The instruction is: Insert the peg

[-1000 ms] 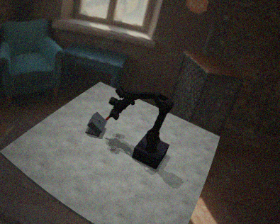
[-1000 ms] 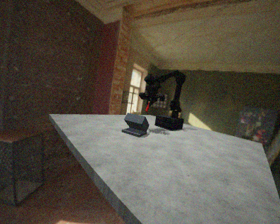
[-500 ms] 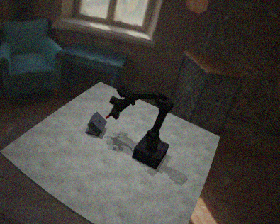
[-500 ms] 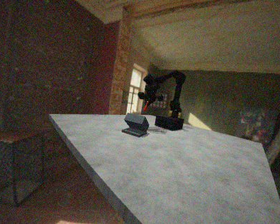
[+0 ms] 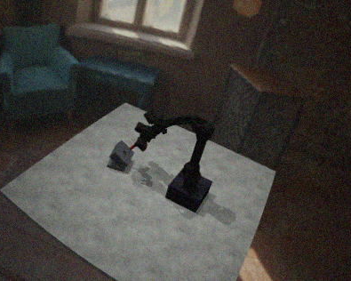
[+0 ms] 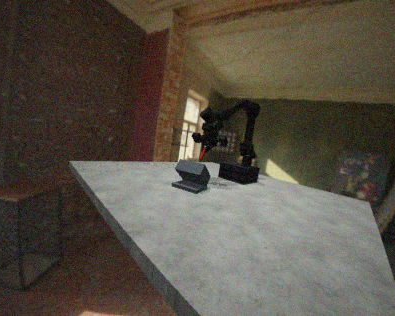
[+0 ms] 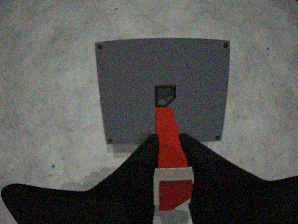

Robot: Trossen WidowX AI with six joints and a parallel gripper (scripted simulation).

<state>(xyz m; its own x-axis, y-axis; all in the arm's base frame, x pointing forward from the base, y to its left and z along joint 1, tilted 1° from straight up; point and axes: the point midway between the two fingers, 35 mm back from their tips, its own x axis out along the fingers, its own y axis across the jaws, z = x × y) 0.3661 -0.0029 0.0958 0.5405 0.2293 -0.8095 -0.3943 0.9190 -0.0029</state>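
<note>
My gripper tip is 60 mm short of the sloped panel, 20 mm to the right of it and 100 mm above it. The rest, counted from my gripper tip: red peg 10 mm behind, 10 mm above.
</note>
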